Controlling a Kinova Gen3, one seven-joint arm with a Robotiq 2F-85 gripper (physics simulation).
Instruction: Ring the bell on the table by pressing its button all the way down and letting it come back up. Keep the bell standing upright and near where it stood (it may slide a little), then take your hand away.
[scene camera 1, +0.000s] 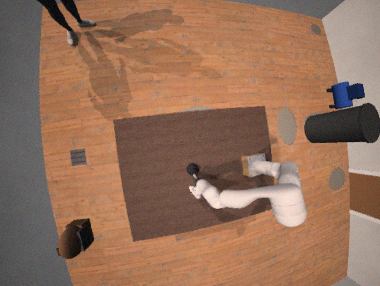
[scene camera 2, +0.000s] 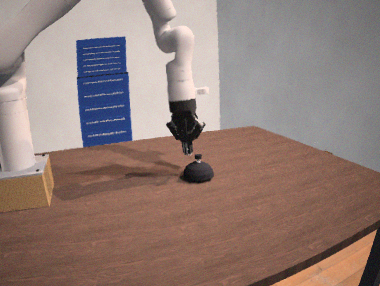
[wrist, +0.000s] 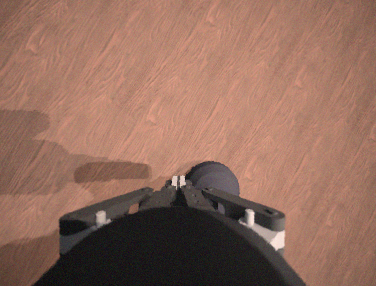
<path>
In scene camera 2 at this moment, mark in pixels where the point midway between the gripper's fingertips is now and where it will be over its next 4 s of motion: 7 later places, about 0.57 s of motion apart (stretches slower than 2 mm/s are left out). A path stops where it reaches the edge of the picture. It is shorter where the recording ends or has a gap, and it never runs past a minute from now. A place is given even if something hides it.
My gripper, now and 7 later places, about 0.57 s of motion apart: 188, 154; 193, 157; 193, 161; 193, 155; 187, 156; 189, 157; 191, 158; 192, 163
</path>
